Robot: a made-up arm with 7 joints.
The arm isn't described. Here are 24 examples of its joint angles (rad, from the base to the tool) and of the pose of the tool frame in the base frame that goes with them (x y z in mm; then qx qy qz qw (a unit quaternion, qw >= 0)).
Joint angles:
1: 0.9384 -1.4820 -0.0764 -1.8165 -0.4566 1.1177 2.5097
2: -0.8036 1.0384 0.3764 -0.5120 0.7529 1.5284 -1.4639
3: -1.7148 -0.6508 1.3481 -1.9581 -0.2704 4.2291 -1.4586
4: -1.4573 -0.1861 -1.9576 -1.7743 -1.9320 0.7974 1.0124
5: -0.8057 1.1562 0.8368 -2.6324 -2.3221 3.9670 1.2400
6: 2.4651 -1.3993 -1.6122 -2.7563 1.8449 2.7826 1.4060
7: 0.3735 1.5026 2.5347 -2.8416 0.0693 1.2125 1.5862
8: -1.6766 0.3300 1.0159 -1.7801 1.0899 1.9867 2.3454
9: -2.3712 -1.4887 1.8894 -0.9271 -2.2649 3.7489 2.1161
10: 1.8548 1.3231 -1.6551 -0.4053 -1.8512 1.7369 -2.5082
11: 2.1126 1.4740 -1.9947 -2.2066 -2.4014 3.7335 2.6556
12: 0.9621 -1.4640 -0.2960 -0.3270 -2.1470 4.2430 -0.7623
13: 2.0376 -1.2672 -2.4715 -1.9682 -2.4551 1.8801 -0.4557
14: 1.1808 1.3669 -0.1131 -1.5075 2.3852 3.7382 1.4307
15: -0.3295 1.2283 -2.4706 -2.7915 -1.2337 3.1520 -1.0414
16: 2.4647 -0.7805 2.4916 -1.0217 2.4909 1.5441 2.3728
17: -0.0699 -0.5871 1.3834 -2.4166 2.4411 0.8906 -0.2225
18: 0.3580 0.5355 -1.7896 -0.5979 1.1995 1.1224 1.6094
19: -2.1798 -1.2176 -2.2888 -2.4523 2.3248 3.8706 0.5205
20: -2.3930 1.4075 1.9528 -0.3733 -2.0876 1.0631 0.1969
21: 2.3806 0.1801 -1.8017 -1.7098 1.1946 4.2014 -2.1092
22: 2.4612 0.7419 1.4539 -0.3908 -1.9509 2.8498 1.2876
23: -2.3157 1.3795 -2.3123 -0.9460 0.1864 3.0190 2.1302
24: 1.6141 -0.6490 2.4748 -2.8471 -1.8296 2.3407 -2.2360
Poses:
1: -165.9 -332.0 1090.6 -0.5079 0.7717 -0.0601 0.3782
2: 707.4 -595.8 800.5 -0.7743 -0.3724 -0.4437 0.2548
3: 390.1 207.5 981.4 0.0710 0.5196 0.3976 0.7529
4: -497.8 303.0 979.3 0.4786 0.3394 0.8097 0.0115
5: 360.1 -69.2 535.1 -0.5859 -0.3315 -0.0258 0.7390
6: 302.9 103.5 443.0 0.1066 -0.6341 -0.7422 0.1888
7: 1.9 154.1 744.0 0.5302 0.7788 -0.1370 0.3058
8: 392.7 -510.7 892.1 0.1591 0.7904 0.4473 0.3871
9: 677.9 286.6 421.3 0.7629 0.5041 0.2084 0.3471
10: -58.3 936.0 759.6 0.0922 -0.0975 -0.5294 0.8377
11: 104.5 438.8 633.1 0.7617 0.2091 0.4670 0.3975
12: -417.9 -590.0 737.5 -0.1628 -0.2502 0.2821 0.9117
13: 516.1 -260.6 257.5 0.5815 0.6844 -0.2316 0.3739
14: 318.6 496.4 282.0 -0.1999 0.9428 -0.2197 0.1510
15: 40.6 -307.4 765.9 0.7191 -0.1250 -0.6820 0.0464
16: 467.7 -715.9 850.1 0.1502 0.4976 0.4934 0.6974
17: -72.5 479.2 765.0 -0.4348 -0.2930 0.5942 0.6099
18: 517.8 -123.6 1310.5 -0.4780 0.8441 -0.1400 0.1987
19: 69.3 386.1 419.9 0.7979 -0.4715 0.0956 0.3631
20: -572.1 -753.7 696.2 -0.3977 0.9056 0.1450 0.0253
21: 244.0 215.4 1097.6 0.5250 0.1415 0.6653 0.5116
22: -539.6 164.3 1213.7 -0.2391 -0.4490 0.0675 0.8583
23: -680.7 -463.6 887.0 -0.1576 -0.3837 0.1355 0.8998
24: -91.2 -268.1 455.7 -0.4250 -0.7235 0.0143 0.5438
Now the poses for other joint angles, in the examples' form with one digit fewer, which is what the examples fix.
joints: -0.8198 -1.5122 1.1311 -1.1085 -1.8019 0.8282 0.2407
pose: -251 795 825 0.092 -0.563 0.574 0.588
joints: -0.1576 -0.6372 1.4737 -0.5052 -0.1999 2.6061 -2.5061
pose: -531 222 1274 -0.387 0.300 0.552 0.674
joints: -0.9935 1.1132 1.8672 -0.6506 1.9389 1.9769 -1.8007
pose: 685 -478 968 0.140 0.047 -0.810 0.568
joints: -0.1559 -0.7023 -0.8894 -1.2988 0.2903 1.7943 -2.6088
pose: -282 -355 1273 0.596 0.549 0.268 0.522
